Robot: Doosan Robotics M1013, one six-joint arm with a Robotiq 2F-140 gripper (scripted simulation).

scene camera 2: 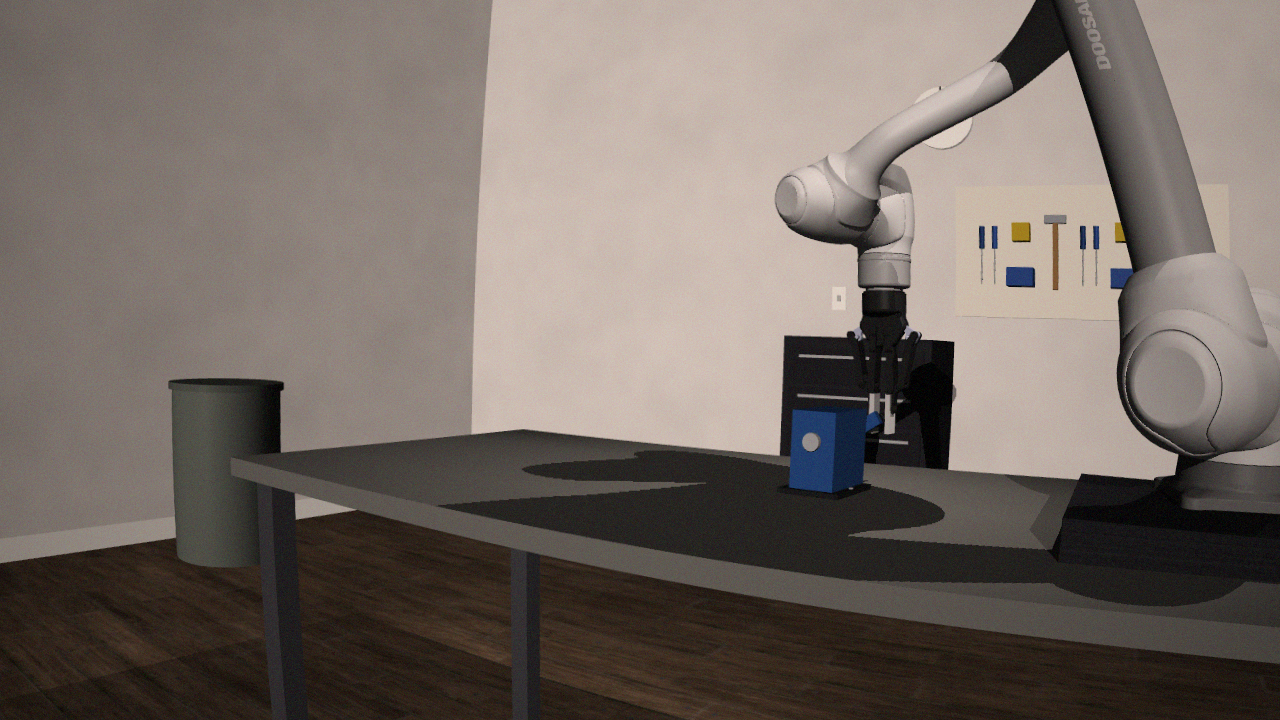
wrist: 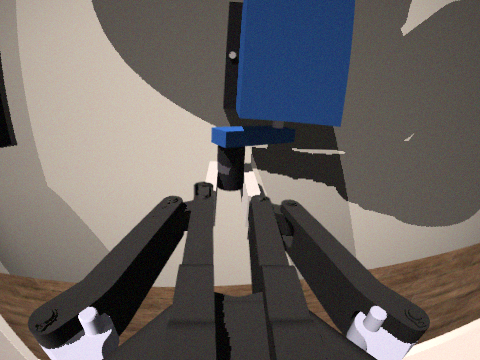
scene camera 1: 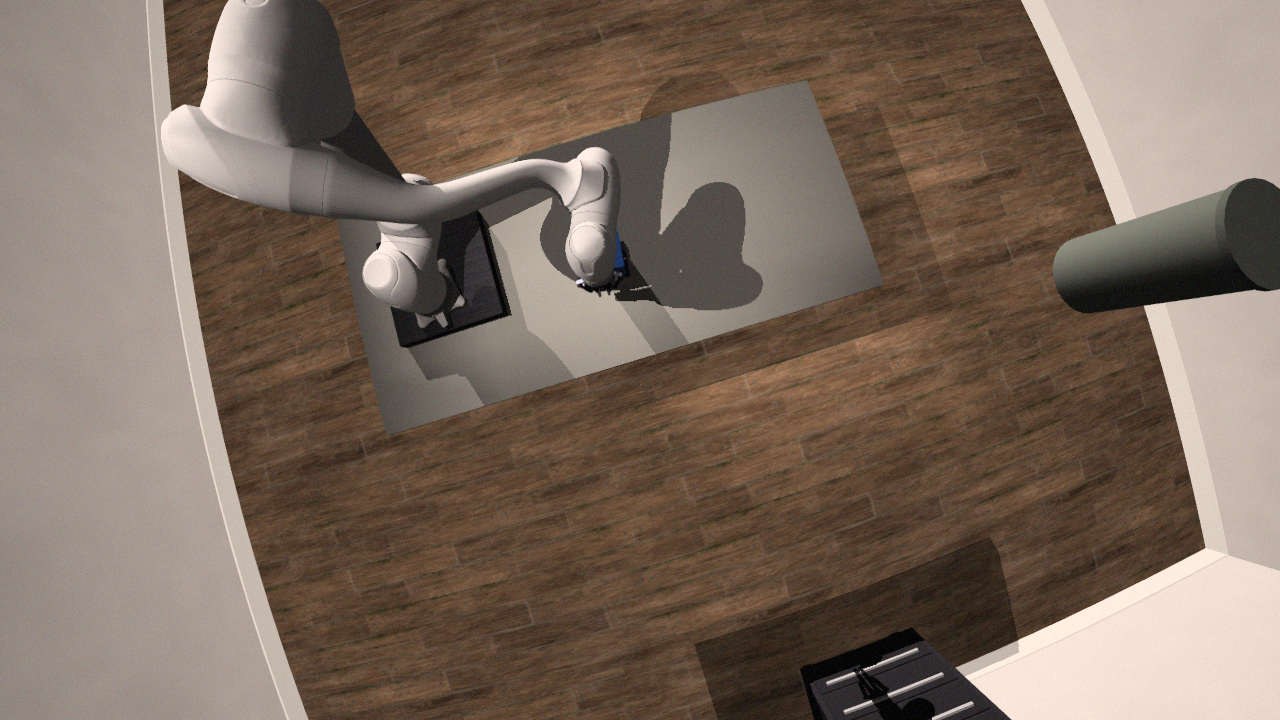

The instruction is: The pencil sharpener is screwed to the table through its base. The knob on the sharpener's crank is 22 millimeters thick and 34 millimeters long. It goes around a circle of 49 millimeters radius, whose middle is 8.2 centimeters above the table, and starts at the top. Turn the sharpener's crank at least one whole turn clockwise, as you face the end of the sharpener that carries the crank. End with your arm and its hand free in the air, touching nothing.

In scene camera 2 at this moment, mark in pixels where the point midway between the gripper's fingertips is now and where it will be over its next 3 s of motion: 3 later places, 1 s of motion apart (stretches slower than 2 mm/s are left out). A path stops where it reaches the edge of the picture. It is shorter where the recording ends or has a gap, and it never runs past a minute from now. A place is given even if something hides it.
My gripper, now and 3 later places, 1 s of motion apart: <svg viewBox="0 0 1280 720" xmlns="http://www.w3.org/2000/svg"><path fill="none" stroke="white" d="M881 433L855 417L855 413L857 382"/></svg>
